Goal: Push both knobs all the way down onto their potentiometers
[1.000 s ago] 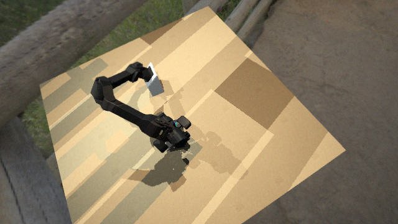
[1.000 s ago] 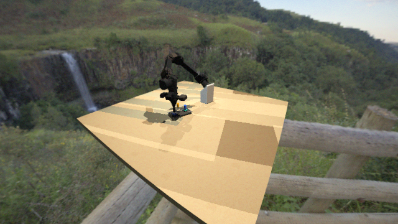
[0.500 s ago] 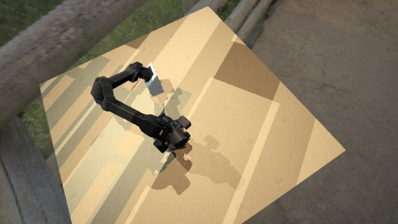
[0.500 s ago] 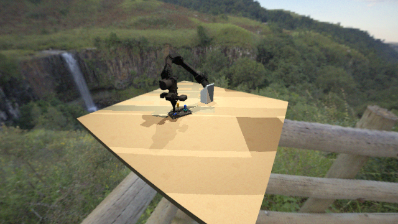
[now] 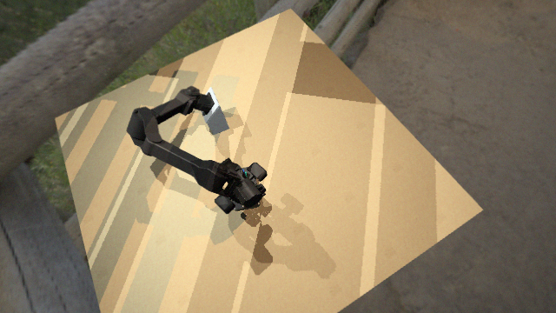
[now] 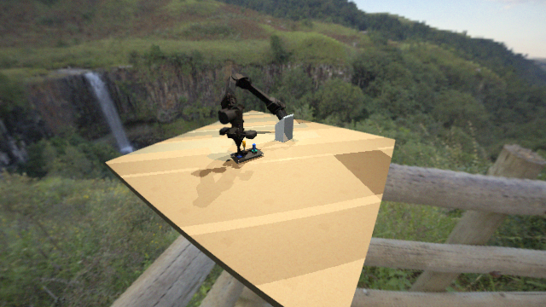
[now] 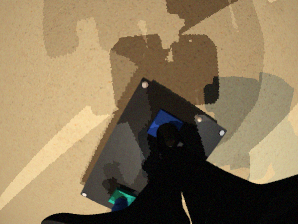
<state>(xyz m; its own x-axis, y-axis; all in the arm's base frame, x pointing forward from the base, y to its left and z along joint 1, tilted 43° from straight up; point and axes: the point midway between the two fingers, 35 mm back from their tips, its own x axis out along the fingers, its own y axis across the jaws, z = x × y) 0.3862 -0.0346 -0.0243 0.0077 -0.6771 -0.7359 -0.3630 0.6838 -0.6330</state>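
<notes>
Now: gripper tip 30 mm above the blue potentiometer. The rest, counted from my gripper tip: blue knob (90 mm behind, 20 mm to the left, 20 mm below); blue-green knob (90 mm behind, 20 mm to the left, 30 mm below).
</notes>
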